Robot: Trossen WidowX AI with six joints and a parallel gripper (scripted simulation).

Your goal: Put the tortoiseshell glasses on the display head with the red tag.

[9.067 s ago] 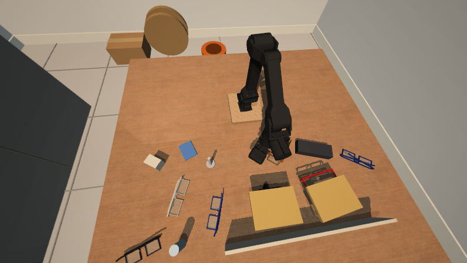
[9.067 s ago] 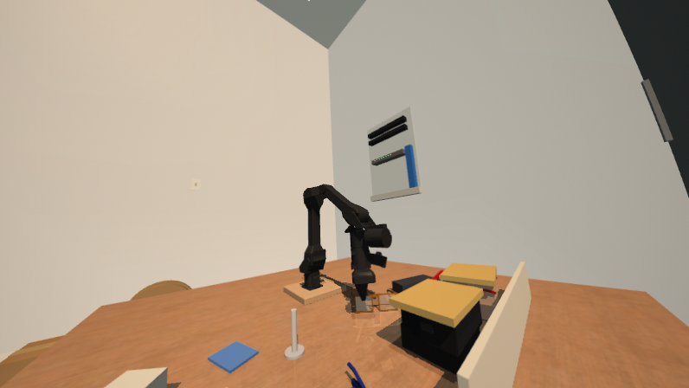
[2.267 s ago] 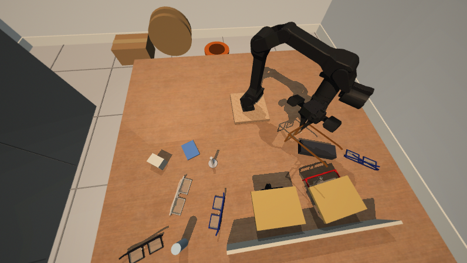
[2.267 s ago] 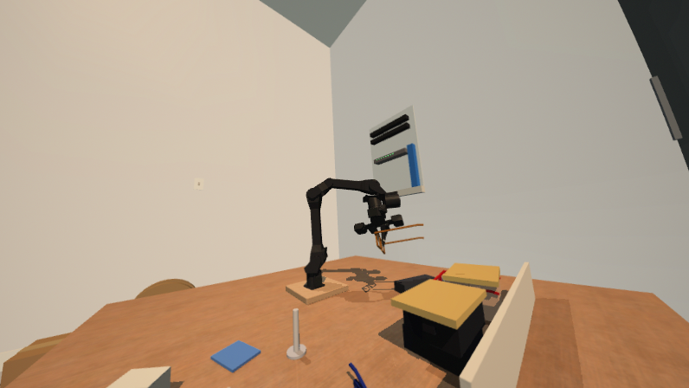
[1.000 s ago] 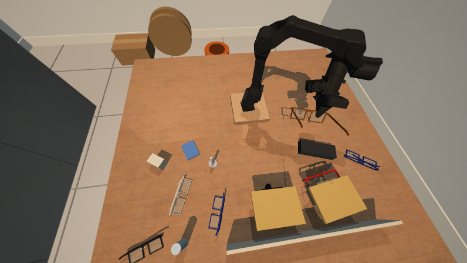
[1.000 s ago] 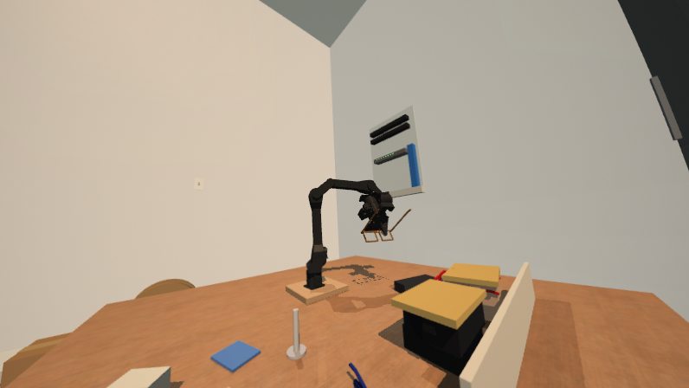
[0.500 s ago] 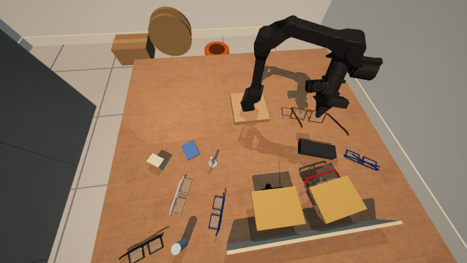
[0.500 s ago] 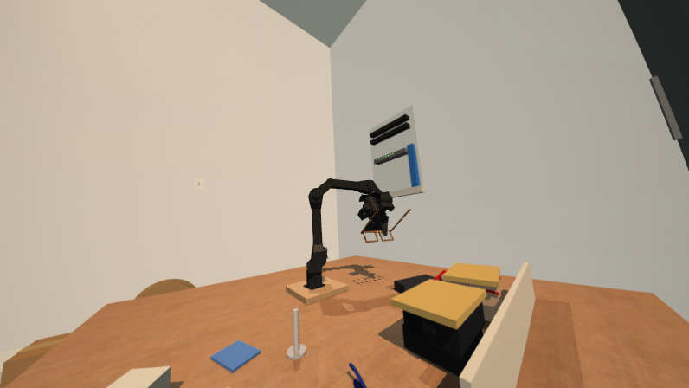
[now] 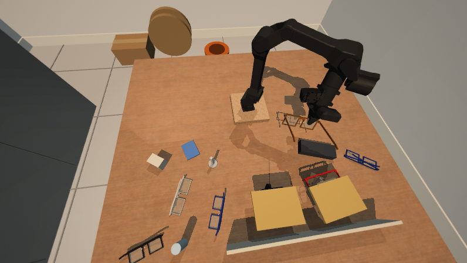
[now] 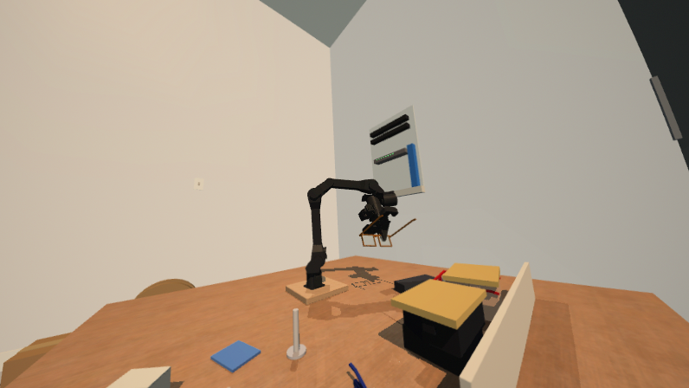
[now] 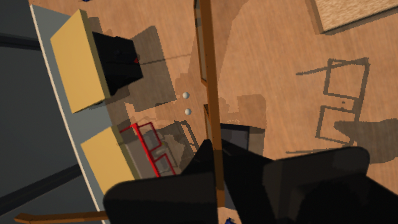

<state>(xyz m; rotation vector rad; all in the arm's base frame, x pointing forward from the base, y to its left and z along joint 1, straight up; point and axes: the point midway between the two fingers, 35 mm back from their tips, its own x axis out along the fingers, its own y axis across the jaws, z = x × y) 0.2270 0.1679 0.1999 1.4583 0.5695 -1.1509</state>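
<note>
Now: gripper tip 220 mm short of the display head, 190 mm to the left of it and 130 mm above it. The rest, counted from my gripper tip: long panel (360 mm ahead, 90 mm to the right, 130 mm below); black box (60 mm ahead, 100 mm to the left, 170 mm below); peg stand (20 mm ahead, 390 mm to the right, 160 mm below).
</note>
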